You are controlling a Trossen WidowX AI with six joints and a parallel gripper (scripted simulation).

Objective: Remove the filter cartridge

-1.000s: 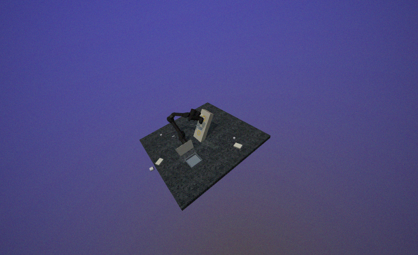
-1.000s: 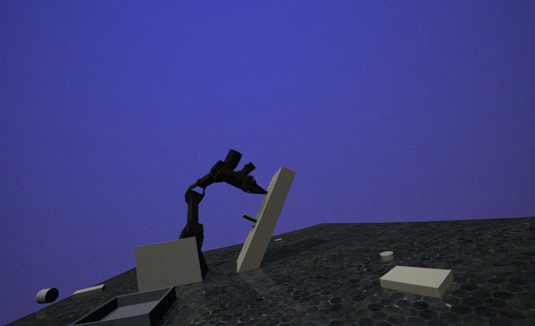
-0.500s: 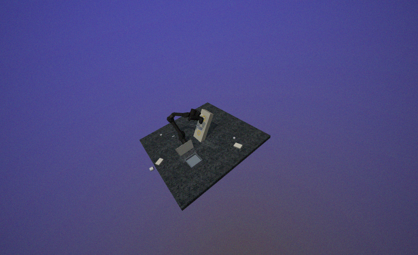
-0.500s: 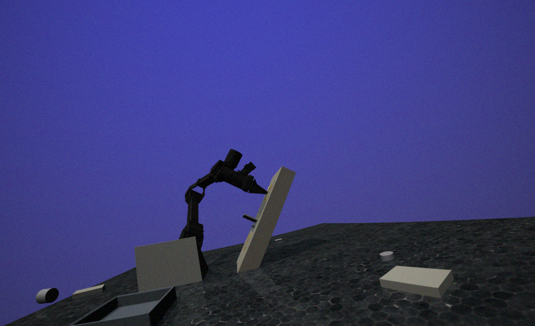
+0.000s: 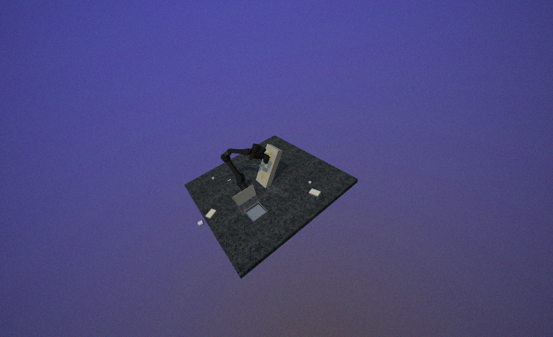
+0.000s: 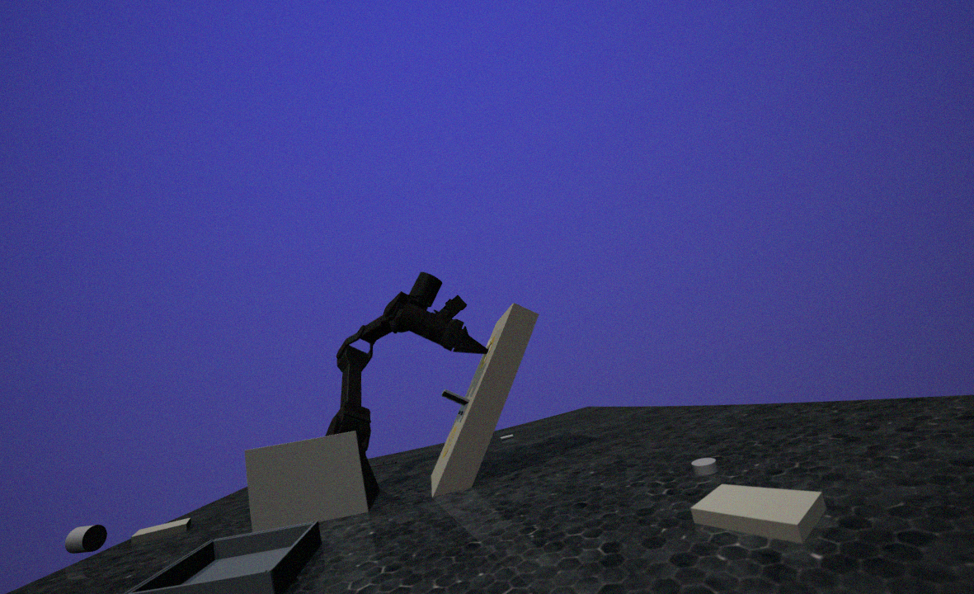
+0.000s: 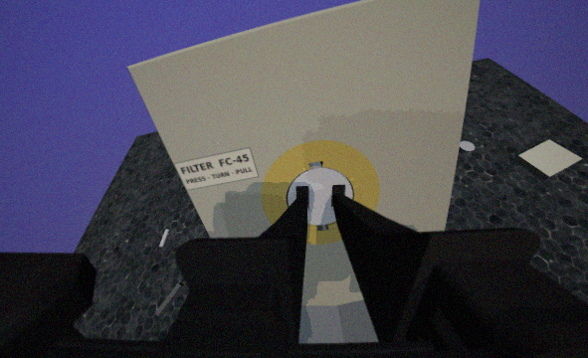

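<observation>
Now: the round filter cartridge 20 mm ahead of my gripper tip and 10 mm below it. Also, from my gripper tip: tray: 410 mm behind, 270 mm to the right, 240 mm below; then beige service panel: 90 mm below, 30 mm behind; then grey flap: 100 mm below, 90 mm behind.
</observation>
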